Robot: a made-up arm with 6 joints.
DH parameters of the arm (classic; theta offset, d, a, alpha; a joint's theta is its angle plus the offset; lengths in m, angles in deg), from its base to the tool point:
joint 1: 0 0.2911 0 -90
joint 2: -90 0 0.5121 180
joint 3: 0 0 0 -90
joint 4: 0 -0.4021 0 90
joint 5: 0 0.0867 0 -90
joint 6: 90 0 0 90
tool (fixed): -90 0 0 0
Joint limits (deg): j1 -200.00..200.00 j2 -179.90..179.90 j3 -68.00..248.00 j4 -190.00..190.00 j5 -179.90..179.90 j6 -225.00..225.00
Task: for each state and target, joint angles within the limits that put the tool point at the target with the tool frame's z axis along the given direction. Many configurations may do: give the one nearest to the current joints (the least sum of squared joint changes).
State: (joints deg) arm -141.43 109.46 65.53 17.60 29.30 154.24
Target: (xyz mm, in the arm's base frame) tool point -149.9 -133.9 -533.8 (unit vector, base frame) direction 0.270 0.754 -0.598
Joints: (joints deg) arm -114.03 147.59 40.67 18.17 54.23 172.73
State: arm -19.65 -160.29 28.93 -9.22 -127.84 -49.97
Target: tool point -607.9 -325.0 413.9 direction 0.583 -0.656 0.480
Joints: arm 21.20 -114.82 11.67 -16.36 -143.83 -69.82
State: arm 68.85 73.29 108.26 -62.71 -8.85 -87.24
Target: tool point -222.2 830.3 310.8 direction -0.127 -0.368 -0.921
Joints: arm 105.90 69.63 58.97 -80.84 -20.97 -113.59
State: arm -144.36 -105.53 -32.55 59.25 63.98 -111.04
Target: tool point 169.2 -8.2 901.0 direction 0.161 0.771 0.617
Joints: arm -197.46 -55.28 -14.82 60.32 44.14 -131.26
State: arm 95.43 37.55 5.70 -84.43 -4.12 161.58
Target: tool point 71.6 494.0 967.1 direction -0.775 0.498 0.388
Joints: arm 82.99 14.66 52.79 -82.85 34.16 170.72
